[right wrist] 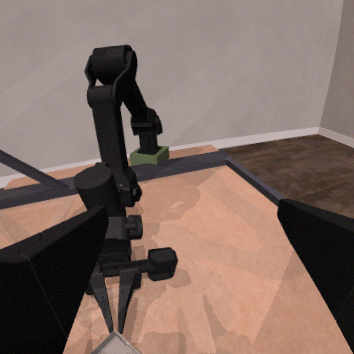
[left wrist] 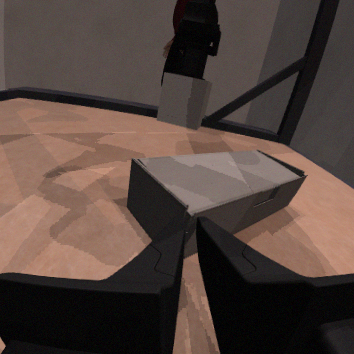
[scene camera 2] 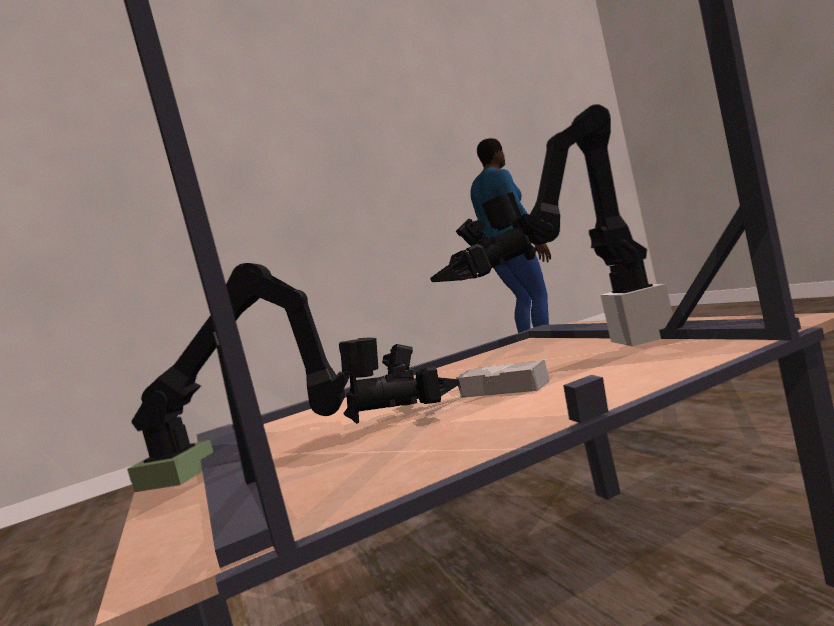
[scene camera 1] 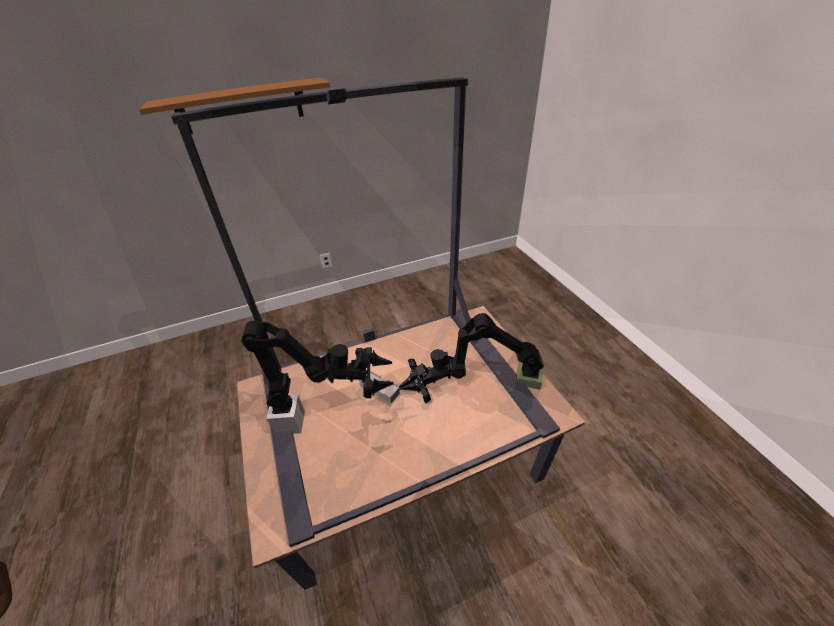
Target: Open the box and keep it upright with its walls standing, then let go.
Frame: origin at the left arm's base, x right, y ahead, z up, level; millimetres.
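Seen in the pictures: left gripper, between the fingertips: (right wrist: 115, 333) (left wrist: 189, 224) (scene camera 2: 457, 382) (scene camera 1: 399, 387); right gripper, between the fingertips: (right wrist: 193, 210) (scene camera 2: 434, 279) (scene camera 1: 392, 372); left arm's base, origin of its link: (right wrist: 149, 149) (scene camera 2: 170, 453) (scene camera 1: 530, 371); right arm's base, origin of its link: (scene camera 2: 631, 289) (scene camera 1: 282, 406).
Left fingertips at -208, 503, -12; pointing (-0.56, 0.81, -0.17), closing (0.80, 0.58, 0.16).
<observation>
Pixels of each thing's top centre, then the offset from my left fingertips to it, as dx, dy, dz. Level surfaces: height alone.
- closed grey box, centre of its top: (left wrist: 237, 165) (scene camera 2: 499, 368) (scene camera 1: 378, 383) -7, +83, +10
- tabletop, height of its surface: dz -32
- small dark block, centre of its top: (scene camera 2: 581, 380) (scene camera 1: 368, 331) +256, +232, +25
The closed grey box (scene camera 1: 388, 393) (scene camera 2: 501, 382) (left wrist: 215, 175) (right wrist: 116, 344) lies flat on the table, its lid down over the top. My left gripper (scene camera 1: 400, 387) (scene camera 2: 458, 384) (left wrist: 189, 224) (right wrist: 115, 334) is shut to a thin gap, its tips at the box's near corner, just below the lid's edge; no part of the box is plainly pinched. My right gripper (scene camera 1: 391, 372) (scene camera 2: 433, 278) (right wrist: 193, 210) is wide open and empty, well above the table and the box. In scene camera 1 its fingers hide part of the box.
The tabletop (scene camera 1: 417, 437) (scene camera 2: 377, 464) (left wrist: 45, 150) is bordered by dark rails. A small dark block (scene camera 1: 369, 334) (scene camera 2: 585, 398) stands on one rail. A tall dark frame (scene camera 1: 458, 202) rises over the table. A person (scene camera 2: 495, 181) stands beyond the table.
</observation>
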